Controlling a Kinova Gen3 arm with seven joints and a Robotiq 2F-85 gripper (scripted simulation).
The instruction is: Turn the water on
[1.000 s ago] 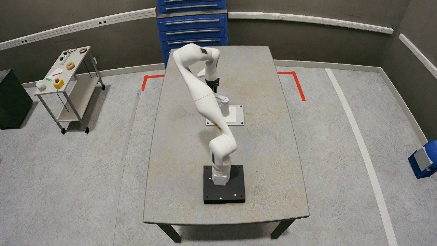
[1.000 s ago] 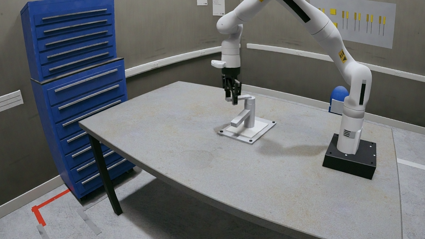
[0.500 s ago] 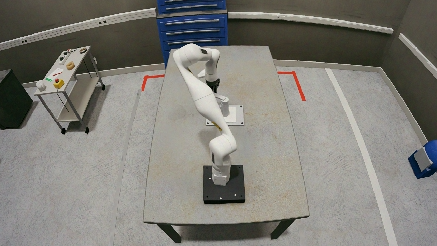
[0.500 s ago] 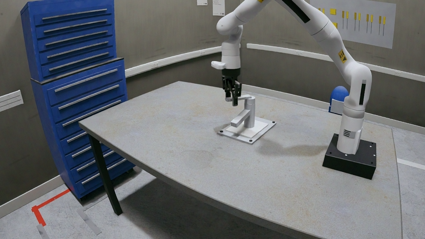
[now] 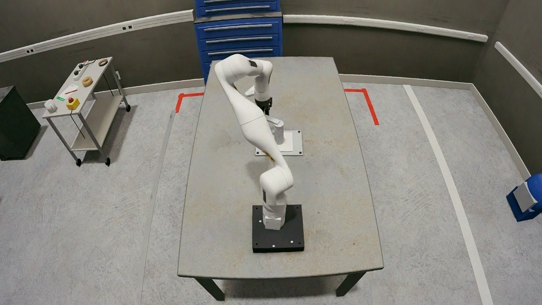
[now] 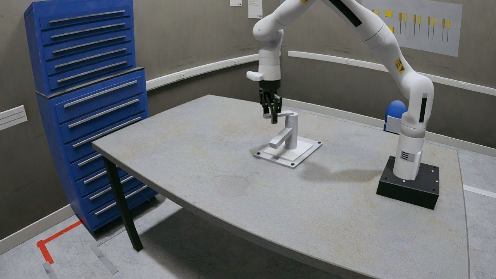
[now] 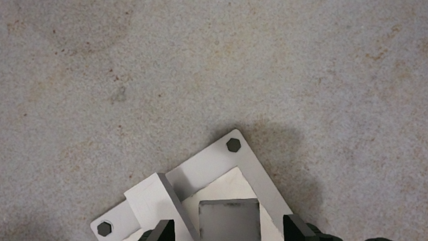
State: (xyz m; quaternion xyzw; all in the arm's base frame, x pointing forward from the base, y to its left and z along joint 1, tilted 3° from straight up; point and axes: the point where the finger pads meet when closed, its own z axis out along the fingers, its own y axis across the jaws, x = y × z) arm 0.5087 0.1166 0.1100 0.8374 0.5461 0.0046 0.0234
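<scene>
The lever is 10 mm behind my hand and 30 mm to the right of it. The rest, counted from my hand: tap 20 mm behind, 60 mm to the right, 50 mm below; then plate 30 mm behind, 80 mm to the right, 140 mm below.
</scene>
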